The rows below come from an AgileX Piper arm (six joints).
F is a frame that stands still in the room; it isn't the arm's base.
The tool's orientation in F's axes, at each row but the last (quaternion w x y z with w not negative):
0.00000, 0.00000, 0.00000, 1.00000
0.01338, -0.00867, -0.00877, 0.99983
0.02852, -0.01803, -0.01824, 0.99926
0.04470, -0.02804, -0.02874, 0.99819
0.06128, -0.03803, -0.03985, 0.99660
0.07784, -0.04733, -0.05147, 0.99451
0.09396, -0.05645, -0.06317, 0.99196
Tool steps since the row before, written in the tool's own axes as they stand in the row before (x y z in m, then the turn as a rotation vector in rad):
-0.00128, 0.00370, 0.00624, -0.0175, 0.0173, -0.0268
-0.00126, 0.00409, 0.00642, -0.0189, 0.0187, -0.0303
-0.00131, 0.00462, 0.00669, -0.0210, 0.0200, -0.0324
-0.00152, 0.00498, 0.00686, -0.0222, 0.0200, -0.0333
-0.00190, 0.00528, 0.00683, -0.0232, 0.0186, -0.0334
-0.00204, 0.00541, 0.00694, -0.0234, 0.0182, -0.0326
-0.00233, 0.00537, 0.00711, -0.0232, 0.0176, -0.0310
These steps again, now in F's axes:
0.00128, -0.00370, 0.00624, 0.0175, -0.0173, -0.0268
0.00104, -0.00423, 0.00637, 0.0189, -0.0187, -0.0303
0.00080, -0.00492, 0.00655, 0.0210, -0.0200, -0.0324
0.00067, -0.00547, 0.00662, 0.0223, -0.0201, -0.0332
0.00070, -0.00597, 0.00648, 0.0234, -0.0188, -0.0331
0.00049, -0.00630, 0.00645, 0.0236, -0.0185, -0.0323
0.00043, -0.00650, 0.00651, 0.0233, -0.0181, -0.0306

